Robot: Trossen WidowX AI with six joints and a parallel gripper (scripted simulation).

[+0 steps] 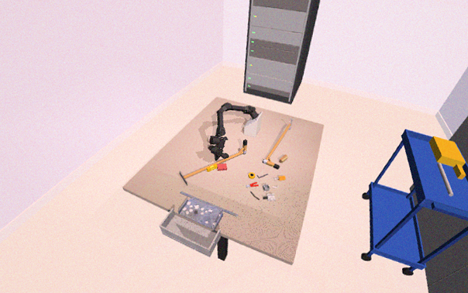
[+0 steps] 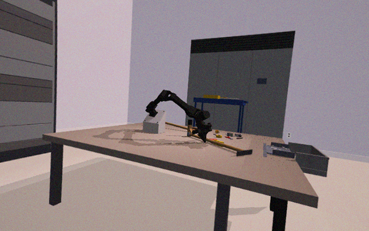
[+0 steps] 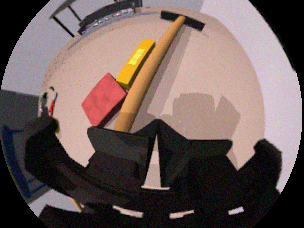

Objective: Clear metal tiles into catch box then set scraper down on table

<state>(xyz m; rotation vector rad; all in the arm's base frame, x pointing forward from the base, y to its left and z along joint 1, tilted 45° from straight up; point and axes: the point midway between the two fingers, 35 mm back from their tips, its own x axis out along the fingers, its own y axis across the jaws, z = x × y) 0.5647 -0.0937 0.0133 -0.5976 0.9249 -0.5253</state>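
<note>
Right now the long scraper is 50 mm above my gripper tip, 30 mm to the left of it and 30 mm ahead of it. Round my gripper tip: yellow tape roll: 330 mm to the left, 10 mm behind; then yellow block: 90 mm ahead, 30 mm to the left, 20 mm above; then red block: 80 mm to the left, 40 mm ahead.
</note>
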